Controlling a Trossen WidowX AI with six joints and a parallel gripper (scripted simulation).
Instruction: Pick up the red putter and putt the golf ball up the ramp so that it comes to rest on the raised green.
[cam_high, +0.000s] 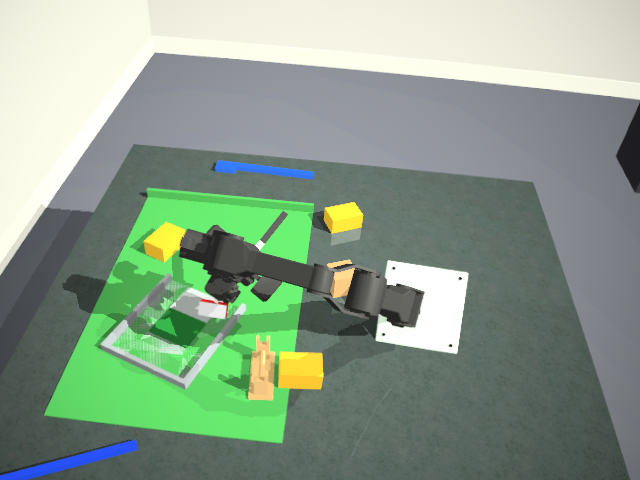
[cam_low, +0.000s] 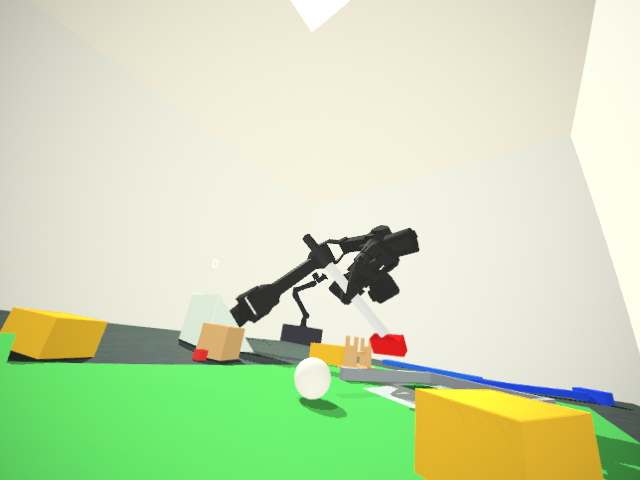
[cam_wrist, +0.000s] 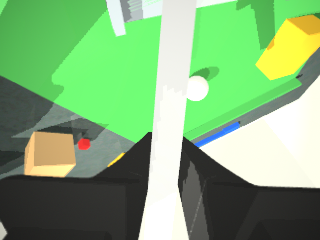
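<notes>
Right now my gripper tip is 140 mm to the left of the white golf ball, 110 mm above it and 60 mm short of it. Round my gripper tip: grey frame (140 mm ahead, 130 mm below, 110 mm to the left); then tan cube (220 mm behind, 110 mm below, 100 mm to the right).
</notes>
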